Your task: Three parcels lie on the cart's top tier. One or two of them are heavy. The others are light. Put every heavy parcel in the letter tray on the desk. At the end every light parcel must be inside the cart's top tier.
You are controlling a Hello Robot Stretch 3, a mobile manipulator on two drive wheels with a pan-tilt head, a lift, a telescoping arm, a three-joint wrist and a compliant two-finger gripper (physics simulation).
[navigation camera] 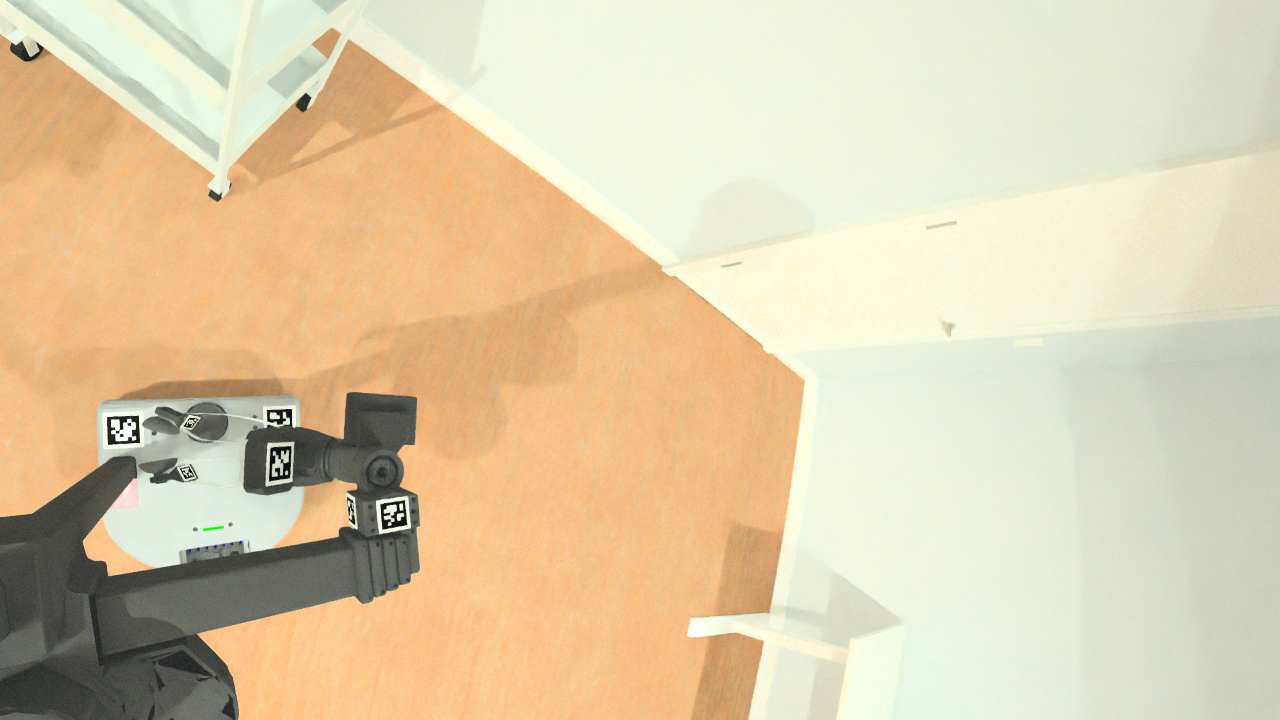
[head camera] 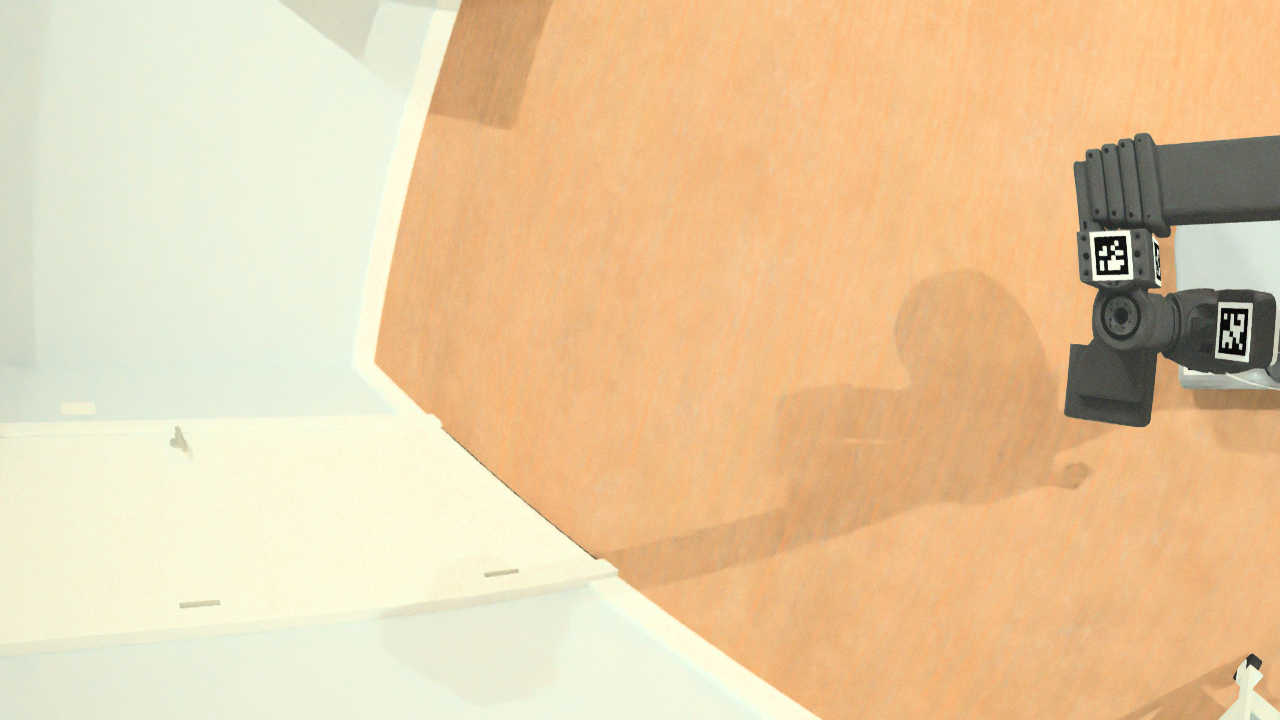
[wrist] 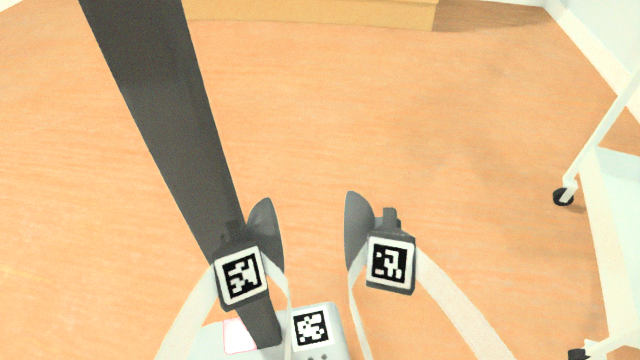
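Seen in the pictures: gripper, fingertip midpoint: point(navigation camera: 144, 443) point(wrist: 310, 221); robot's base, origin of the base link: point(navigation camera: 206, 420).
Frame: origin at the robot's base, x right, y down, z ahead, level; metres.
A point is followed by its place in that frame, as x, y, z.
Note:
My gripper point(navigation camera: 161, 445) {-0.066, -0.525, 0.001} point(wrist: 310, 221) {-0.066, -0.525, 0.001} is open, its two fingers apart with nothing between them. It hangs over the robot's own base. The white cart point(navigation camera: 235, 98) {0.012, -0.481, 0.463} point(wrist: 605, 129) {-0.356, -0.248, 0.704} stands at the upper left in the navigation view and at the right edge in the wrist view, apart from the gripper. In these views its lower parts, posts and black casters show. A white leg end with a black caster, likely the cart's point(head camera: 1245, 687) {0.013, -0.158, 0.464}, shows at the lower right of the head view. The parcels, the letter tray and a recognisable desk top do not show.
A cream door-like panel point(head camera: 268, 519) {1.821, -0.759, 0.363} point(navigation camera: 1074, 246) {1.751, -1.383, 0.390} with a small handle is set between pale walls. A white furniture piece point(navigation camera: 873, 662) stands by the wall at the lower right of the navigation view. A light wooden unit point(wrist: 310, 12) {-1.642, -0.052, 0.273} stands at the top of the wrist view.

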